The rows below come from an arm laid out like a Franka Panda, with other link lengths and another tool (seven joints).
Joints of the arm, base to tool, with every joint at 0 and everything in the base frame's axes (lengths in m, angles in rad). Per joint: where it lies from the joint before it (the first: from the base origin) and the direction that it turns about. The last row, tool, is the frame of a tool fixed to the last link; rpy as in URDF.
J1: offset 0 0 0.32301 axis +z
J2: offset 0 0 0 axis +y
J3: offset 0 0 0.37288 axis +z
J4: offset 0.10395 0 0 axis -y
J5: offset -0.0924 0 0.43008 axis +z
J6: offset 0 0 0 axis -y
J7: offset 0.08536 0 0 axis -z
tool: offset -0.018 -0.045 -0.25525 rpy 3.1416 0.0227 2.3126
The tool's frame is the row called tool.
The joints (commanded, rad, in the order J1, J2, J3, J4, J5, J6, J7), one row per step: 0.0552 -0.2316 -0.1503 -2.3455 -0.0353 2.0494 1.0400; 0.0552 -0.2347 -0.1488 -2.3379 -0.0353 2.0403 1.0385; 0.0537 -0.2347 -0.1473 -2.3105 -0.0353 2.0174 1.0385; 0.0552 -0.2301 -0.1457 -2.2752 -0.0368 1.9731 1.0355; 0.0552 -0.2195 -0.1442 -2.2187 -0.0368 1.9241 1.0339; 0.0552 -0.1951 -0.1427 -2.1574 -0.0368 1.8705 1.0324; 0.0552 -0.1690 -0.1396 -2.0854 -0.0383 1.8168 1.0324; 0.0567 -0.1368 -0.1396 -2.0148 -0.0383 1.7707 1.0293
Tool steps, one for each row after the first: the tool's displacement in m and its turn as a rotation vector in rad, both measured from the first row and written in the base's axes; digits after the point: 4 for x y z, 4 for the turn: 0.0008 0.0004 0.0045 -0.0001 -0.0016 0.0027; 0.0056 -0.0006 0.0161 -0.0013 -0.0061 0.0018; 0.0077 -0.0006 0.0288 -0.0029 0.0076 0.0075; 0.0157 -0.0016 0.0483 -0.0051 0.0108 0.0087; 0.0240 -0.0026 0.0635 -0.0080 0.0276 0.0097; 0.0353 -0.0032 0.0826 -0.0137 0.0356 0.0109; 0.0476 -0.0041 0.0981 -0.0177 0.0434 0.0132
